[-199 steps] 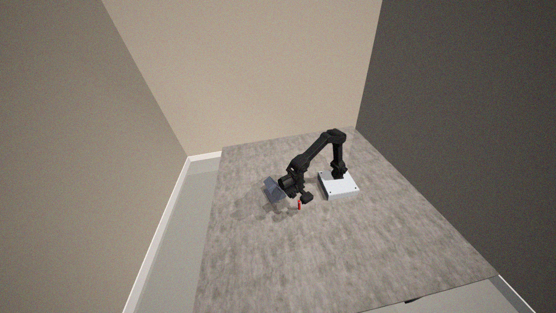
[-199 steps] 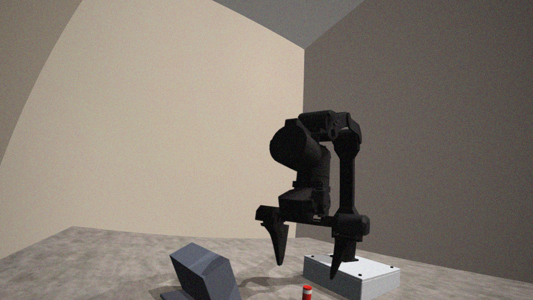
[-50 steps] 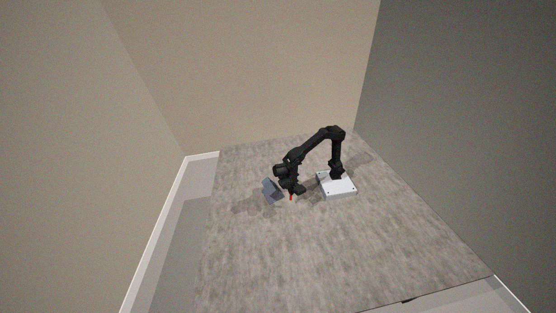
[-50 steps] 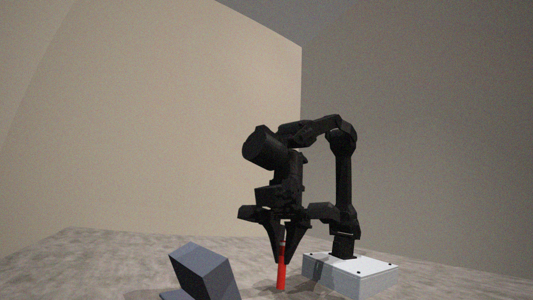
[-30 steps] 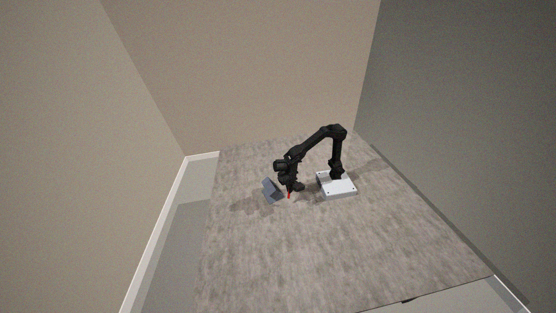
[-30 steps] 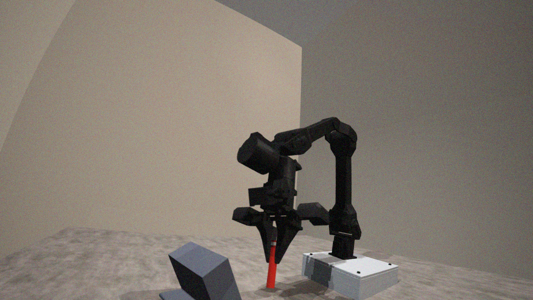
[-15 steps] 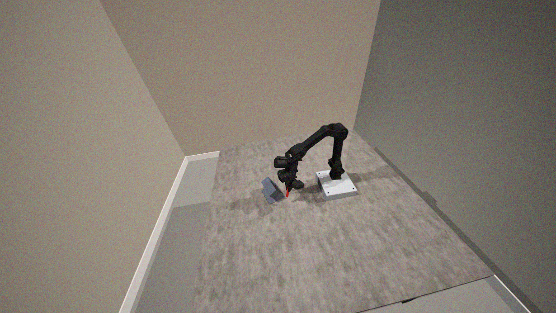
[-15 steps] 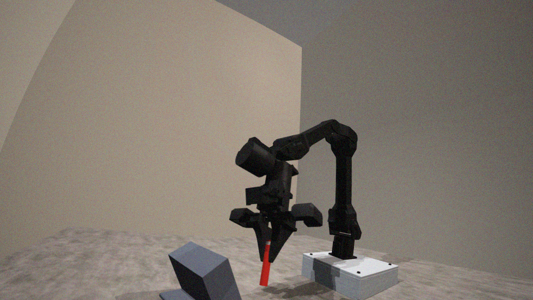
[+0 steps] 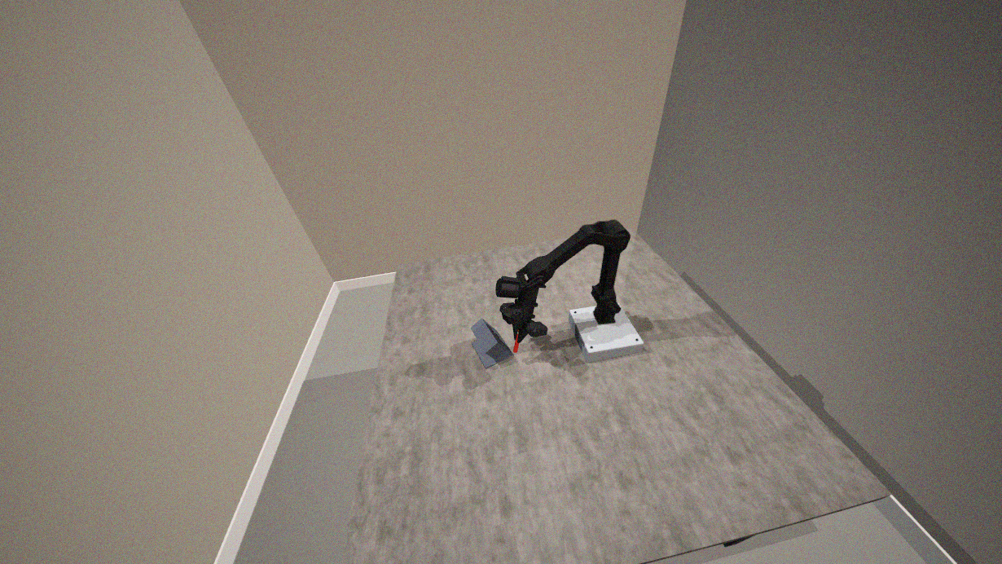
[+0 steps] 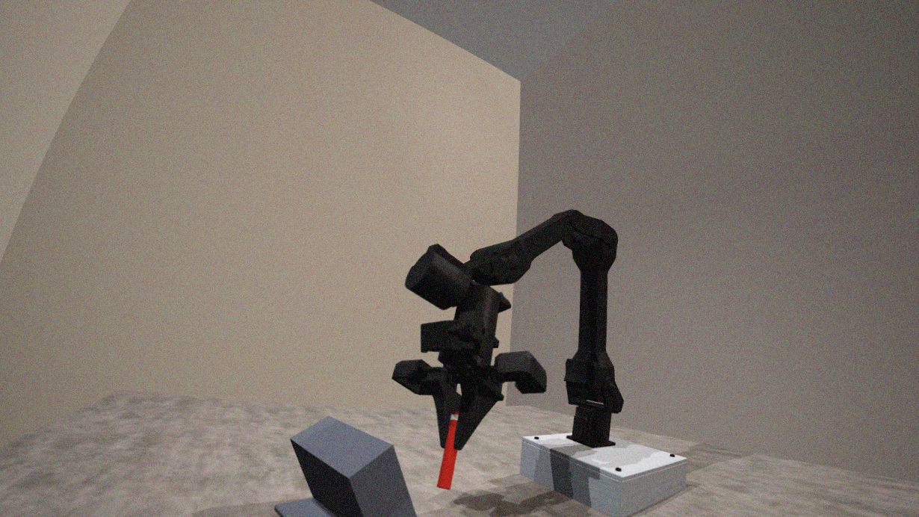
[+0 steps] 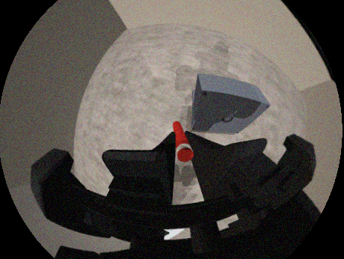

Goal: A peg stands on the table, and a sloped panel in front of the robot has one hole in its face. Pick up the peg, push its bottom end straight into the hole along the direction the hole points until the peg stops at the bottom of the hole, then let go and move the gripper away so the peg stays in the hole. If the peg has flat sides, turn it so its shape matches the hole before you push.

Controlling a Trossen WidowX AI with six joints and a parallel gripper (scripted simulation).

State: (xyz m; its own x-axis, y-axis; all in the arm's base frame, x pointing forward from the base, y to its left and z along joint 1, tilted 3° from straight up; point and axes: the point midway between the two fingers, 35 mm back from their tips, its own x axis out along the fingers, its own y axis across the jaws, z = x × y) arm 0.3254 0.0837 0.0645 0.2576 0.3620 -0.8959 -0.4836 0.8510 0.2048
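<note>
My gripper tip is 90 mm short of the blue-grey sloped panel, 60 mm to the left of it and 60 mm above it. Also, from my gripper tip: red peg (10 mm behind, 10 mm to the right, 10 mm above).
</note>
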